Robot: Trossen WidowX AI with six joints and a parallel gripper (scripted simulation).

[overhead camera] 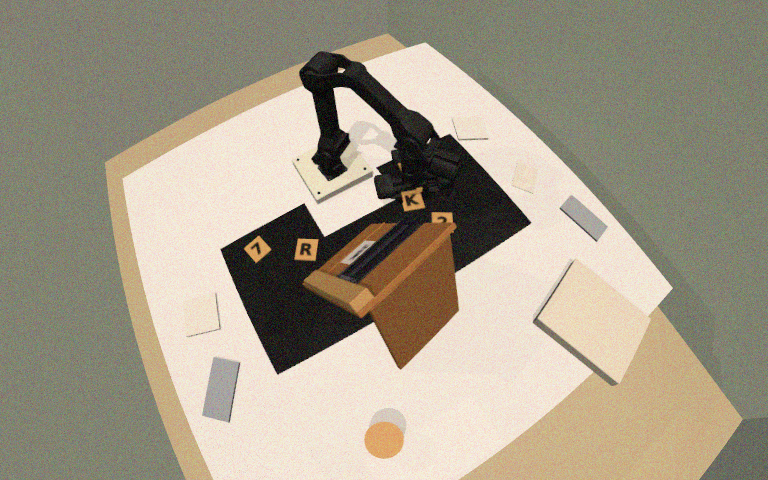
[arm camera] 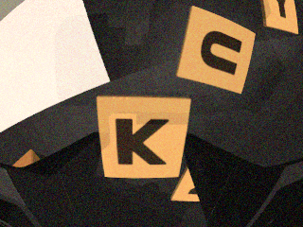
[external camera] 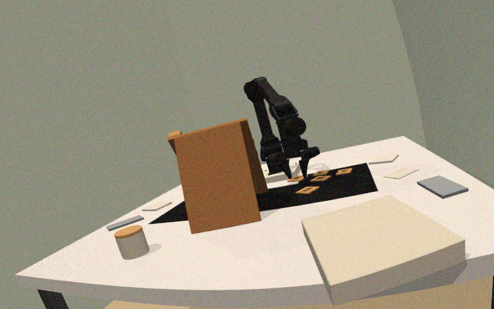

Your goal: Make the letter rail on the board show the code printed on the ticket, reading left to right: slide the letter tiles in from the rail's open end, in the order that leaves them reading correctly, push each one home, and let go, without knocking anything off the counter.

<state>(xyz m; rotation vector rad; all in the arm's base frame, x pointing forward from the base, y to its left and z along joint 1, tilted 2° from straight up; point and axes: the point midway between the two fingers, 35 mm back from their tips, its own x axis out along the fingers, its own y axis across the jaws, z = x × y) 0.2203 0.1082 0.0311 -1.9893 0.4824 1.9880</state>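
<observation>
Right now my gripper tip is 9 cm short of the letter tile, 3 cm to the right of it and 2 cm above it. Also, from my gripper tip: black mat (2 cm behind, 13 cm to the right, 3 cm below); then k tile (right at my gripper tip); then white ticket (7 cm ahead, 21 cm to the right, 7 cm above).
</observation>
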